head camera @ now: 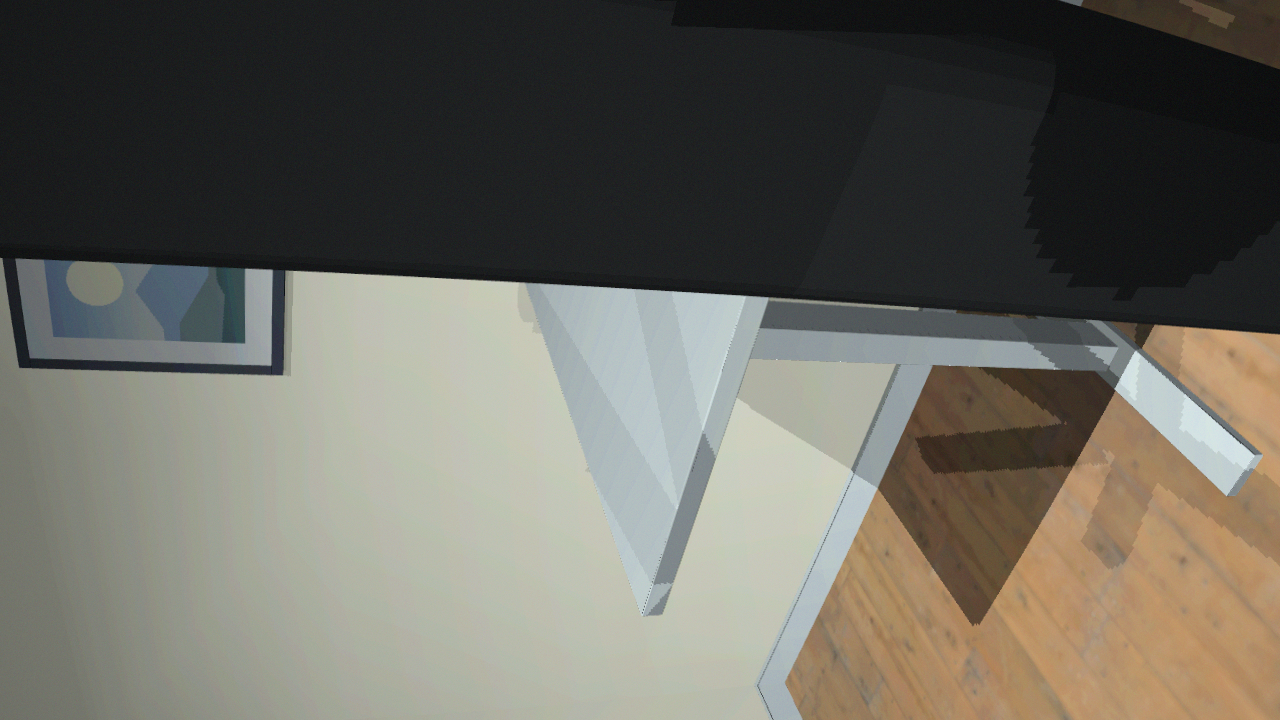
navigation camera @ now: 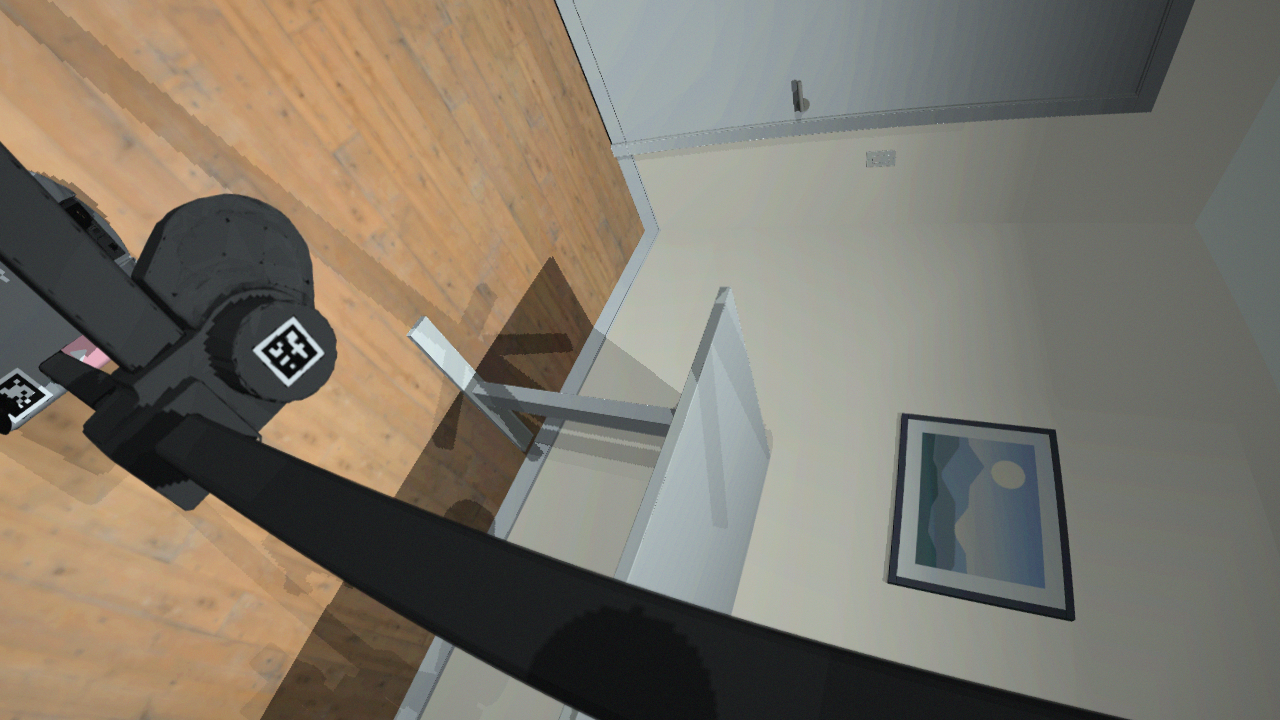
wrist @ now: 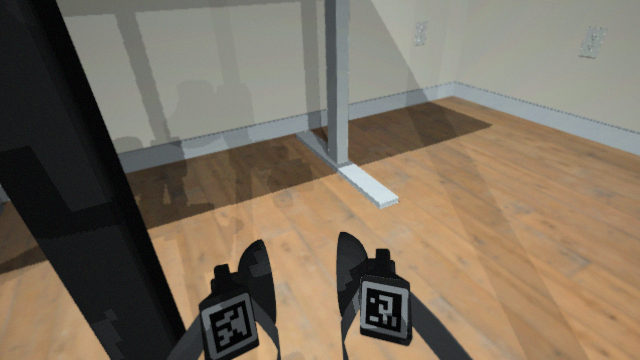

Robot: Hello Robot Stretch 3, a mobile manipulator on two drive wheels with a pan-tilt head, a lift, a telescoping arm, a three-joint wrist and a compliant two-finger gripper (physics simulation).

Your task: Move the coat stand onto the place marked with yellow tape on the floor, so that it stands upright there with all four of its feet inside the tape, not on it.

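Places are measured from the robot's base along level axes (x back, y left, z down), in centimetres.
Pixels of known places: gripper, fingertip midpoint: [wrist: 303, 263].
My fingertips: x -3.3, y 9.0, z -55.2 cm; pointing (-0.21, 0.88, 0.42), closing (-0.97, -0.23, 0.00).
Observation:
Behind a point stands the place of what it marks.
My gripper [wrist: 303, 263] @(x -3.3, y 9.0, z -55.2 cm) is open in the wrist view, with floor showing between its two fingertips. A pale desk leg and foot stand beyond the fingertips, apart from them. The coat stand does not show in the head, navigation or wrist view. The yellow tape does not show in these views either. In the navigation view my own mast crosses the lower part and the arm and wrist parts are at the left; the fingers cannot be made out there.
A white desk [head camera: 644, 402] @(x 68.2, y 70.7, z -95.0 cm) [navigation camera: 707, 465] @(x 54.5, y 77.0, z -95.0 cm) [wrist: 338, 90] @(x -45.5, y 107.8, z -33.1 cm) stands against the wall. A framed picture [head camera: 147, 358] @(x 115.9, y 127.4, z -157.2 cm) [navigation camera: 980, 510] @(x 89.2, y 131.4, z -157.1 cm) hangs above it. A door [navigation camera: 877, 53] @(x 208.4, y 37.5, z -120.5 cm) is in the adjoining wall. Dark mast [head camera: 447, 134] @(x 6.7, y 11.7, z -128.9 cm) [navigation camera: 501, 573] @(x 7.5, y 11.7, z -114.0 cm) covers part of the head and navigation views.

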